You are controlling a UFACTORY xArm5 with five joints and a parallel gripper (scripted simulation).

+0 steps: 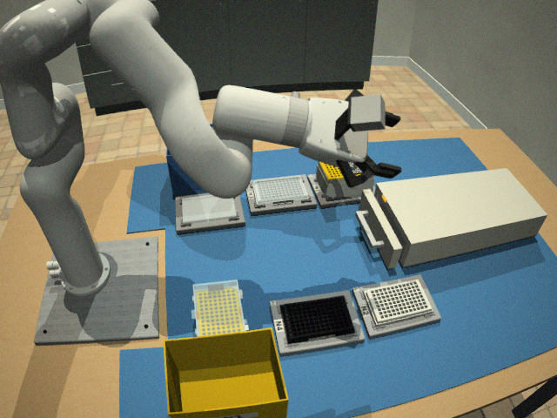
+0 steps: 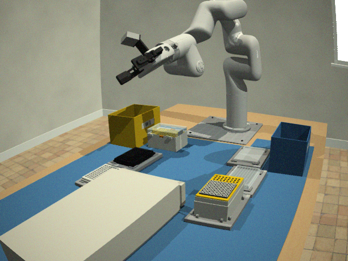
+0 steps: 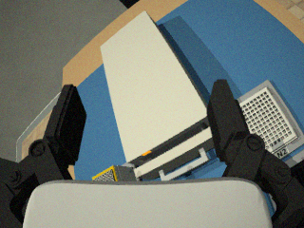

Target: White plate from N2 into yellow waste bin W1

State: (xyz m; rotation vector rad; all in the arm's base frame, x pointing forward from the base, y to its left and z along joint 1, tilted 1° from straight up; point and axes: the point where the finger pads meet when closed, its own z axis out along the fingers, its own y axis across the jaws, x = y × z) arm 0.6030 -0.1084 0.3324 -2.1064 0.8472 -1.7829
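Now: the white plate 4 cm ahead of my hand, 10 cm to the right of it and 31 cm below it. From my hand the other things lie so: drawer: 18 cm ahead, 9 cm to the left, 30 cm below; then black plate: 13 cm behind, 10 cm to the right, 31 cm below; then grey nest N2: 4 cm ahead, 10 cm to the right, 32 cm below.
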